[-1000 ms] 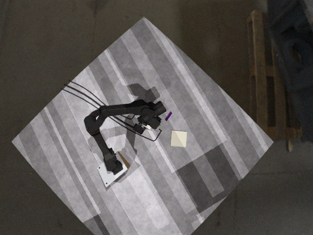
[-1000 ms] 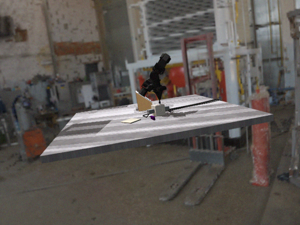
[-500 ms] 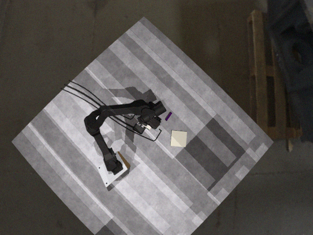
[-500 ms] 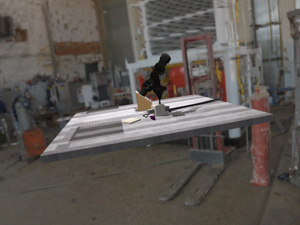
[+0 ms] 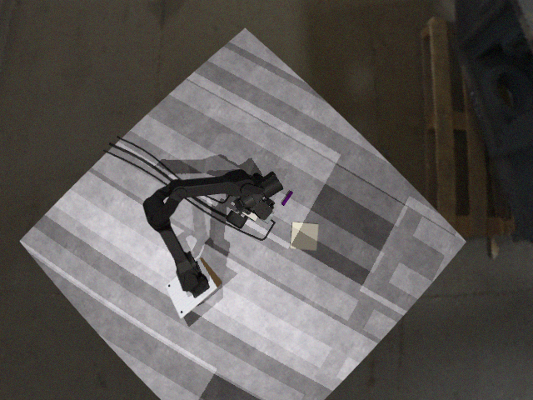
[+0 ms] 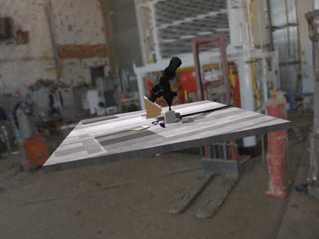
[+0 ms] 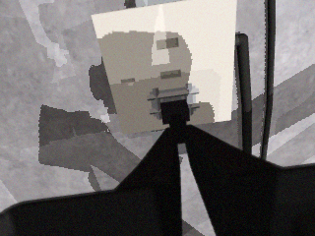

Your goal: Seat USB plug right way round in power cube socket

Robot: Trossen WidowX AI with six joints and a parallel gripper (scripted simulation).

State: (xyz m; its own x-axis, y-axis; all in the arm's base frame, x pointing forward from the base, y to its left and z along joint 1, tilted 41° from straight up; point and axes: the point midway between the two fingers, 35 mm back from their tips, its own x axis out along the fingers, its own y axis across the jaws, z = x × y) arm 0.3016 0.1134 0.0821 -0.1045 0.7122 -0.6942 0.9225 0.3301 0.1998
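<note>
The dark USB plug is 2 cm below my gripper tip. The rest, counted from my gripper tip: small purple block (14 cm ahead, 10 cm below, 7 cm to the right); then cream flat pad (22 cm to the right, 11 cm ahead, 10 cm below).
</note>
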